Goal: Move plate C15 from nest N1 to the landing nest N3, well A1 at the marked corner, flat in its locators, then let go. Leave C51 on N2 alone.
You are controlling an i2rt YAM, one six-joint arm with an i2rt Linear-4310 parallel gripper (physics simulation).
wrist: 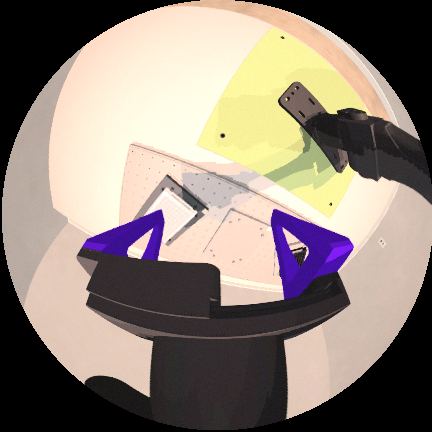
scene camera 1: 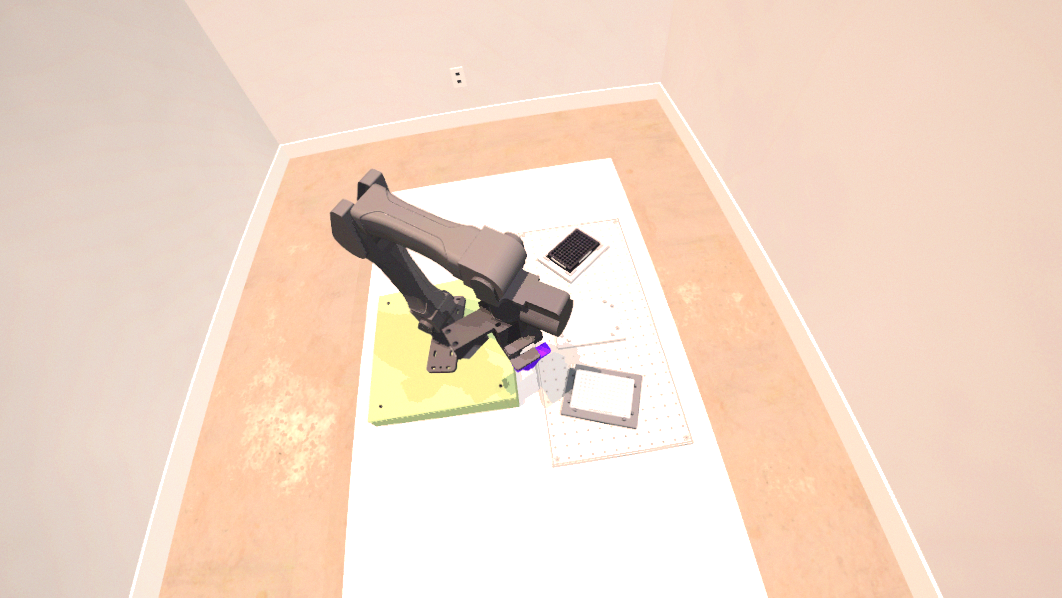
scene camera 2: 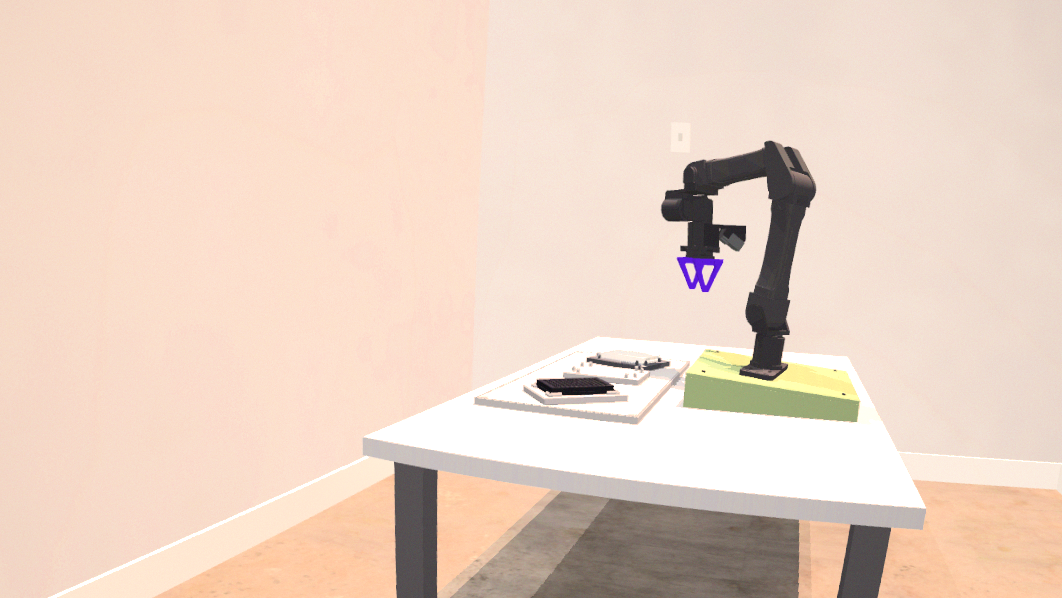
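Note:
A white plate [scene camera 1: 603, 393] [scene camera 2: 631, 356] [wrist: 172, 214] lies in a dark grey nest [scene camera 1: 594, 420]. A black plate [scene camera 1: 573, 249] [scene camera 2: 574, 385] [wrist: 300, 256] lies in a white nest [scene camera 1: 553, 266] [scene camera 2: 587, 398] at the other end, partly hidden by a finger in the wrist view. Between them is a white nest with small pegs [scene camera 1: 594, 326] [scene camera 2: 605, 374] [wrist: 240, 240], holding no plate. No labels are readable, so I cannot tell which plate is C15 or C51. My gripper [scene camera 1: 533, 357] [scene camera 2: 698, 288] [wrist: 217, 214] is open and empty, pointing down, high above the table near the board's arm-side edge.
The nests stand on a perforated board [scene camera 1: 661, 427] [scene camera 2: 512, 403] [wrist: 135, 165]. A yellow-green base block [scene camera 1: 445, 390] [scene camera 2: 772, 399] [wrist: 250, 100] carries the arm beside the board. Both stand on a white table [scene camera 1: 445, 505] [scene camera 2: 743, 453] [wrist: 125, 90].

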